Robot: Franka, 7 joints.
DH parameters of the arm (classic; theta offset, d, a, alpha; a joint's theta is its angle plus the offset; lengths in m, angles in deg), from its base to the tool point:
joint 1: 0 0.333 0 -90
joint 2: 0 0 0 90
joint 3: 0 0.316 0.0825 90
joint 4: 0 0 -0.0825 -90
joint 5: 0 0.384 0 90
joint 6: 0 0 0.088 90
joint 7: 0 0.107 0 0
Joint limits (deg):
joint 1: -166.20..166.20
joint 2: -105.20..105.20
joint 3: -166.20..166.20
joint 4: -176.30..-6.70
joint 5: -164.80..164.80
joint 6: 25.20..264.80
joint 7: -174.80..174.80
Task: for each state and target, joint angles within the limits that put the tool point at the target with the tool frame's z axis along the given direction. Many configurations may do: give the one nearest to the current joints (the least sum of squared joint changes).
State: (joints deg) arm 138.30 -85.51 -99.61 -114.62 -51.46 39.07 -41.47
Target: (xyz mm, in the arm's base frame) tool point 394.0 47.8 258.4 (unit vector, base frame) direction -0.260 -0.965 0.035
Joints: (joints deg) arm 129.32 -57.53 -99.30 -131.14 -74.52 25.20 -41.47
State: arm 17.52 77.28 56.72 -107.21 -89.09 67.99 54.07
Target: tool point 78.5 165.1 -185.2 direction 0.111 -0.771 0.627
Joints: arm 40.24 105.20 20.20 -89.18 -39.01 45.40 54.07
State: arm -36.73 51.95 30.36 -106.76 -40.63 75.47 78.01
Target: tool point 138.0 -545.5 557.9 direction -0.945 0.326 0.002
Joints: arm -59.86 18.08 -2.78 -86.80 -74.24 45.63 78.01
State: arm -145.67 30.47 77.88 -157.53 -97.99 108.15 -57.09
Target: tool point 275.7 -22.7 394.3 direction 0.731 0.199 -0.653
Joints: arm -143.09 84.16 114.46 -176.00 -86.61 139.98 -57.09
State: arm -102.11 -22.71 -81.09 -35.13 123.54 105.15 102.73
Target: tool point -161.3 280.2 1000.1 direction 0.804 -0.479 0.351
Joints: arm -114.70 -44.36 -55.03 -67.12 116.39 62.27 102.73
